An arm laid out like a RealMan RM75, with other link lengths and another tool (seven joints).
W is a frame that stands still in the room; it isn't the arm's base.
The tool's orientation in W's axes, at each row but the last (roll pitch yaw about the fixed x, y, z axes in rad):
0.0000, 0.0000, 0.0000
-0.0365, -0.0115, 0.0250
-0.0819, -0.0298, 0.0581
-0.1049, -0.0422, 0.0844
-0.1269, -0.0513, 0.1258
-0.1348, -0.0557, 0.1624
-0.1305, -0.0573, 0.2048
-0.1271, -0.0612, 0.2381
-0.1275, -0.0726, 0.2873
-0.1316, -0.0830, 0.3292
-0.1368, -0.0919, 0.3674
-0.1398, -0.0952, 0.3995
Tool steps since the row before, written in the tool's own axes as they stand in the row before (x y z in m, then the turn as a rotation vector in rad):
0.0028, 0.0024, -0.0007, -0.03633, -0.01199, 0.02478
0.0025, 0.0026, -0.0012, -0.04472, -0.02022, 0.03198
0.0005, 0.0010, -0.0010, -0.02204, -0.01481, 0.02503
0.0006, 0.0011, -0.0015, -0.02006, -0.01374, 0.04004
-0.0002, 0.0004, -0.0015, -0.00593, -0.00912, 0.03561
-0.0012, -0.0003, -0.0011, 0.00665, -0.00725, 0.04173
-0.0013, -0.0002, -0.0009, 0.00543, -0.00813, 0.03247
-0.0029, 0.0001, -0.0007, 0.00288, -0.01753, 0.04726
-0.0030, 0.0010, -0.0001, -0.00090, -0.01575, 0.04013
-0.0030, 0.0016, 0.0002, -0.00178, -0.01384, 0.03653
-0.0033, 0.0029, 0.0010, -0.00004, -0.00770, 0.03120
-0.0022, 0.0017, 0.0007, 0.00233, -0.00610, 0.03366
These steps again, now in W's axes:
0.0028, 0.0024, -0.0007, -0.03633, -0.01199, 0.02478
0.0025, 0.0026, -0.0013, -0.04460, -0.02016, 0.03218
0.0005, 0.0009, -0.0011, -0.02203, -0.01402, 0.02549
0.0006, 0.0010, -0.0016, -0.02091, -0.01127, 0.04038
-0.0001, 0.0002, -0.0015, -0.00716, -0.00548, 0.03613
-0.0011, -0.0006, -0.0011, 0.00448, -0.00086, 0.04263
-0.0012, -0.0006, -0.0009, 0.00422, -0.00304, 0.03351
-0.0028, -0.0007, -0.0009, 0.00256, -0.01111, 0.04919
-0.0031, 0.0001, -0.0004, -0.00079, -0.01120, 0.04163
-0.0033, 0.0006, -0.0003, -0.00178, -0.01004, 0.03775
-0.0042, 0.0016, 0.0003, -0.00156, -0.00422, 0.03182
-0.0028, 0.0008, 0.0002, -0.00033, -0.00161, 0.03425

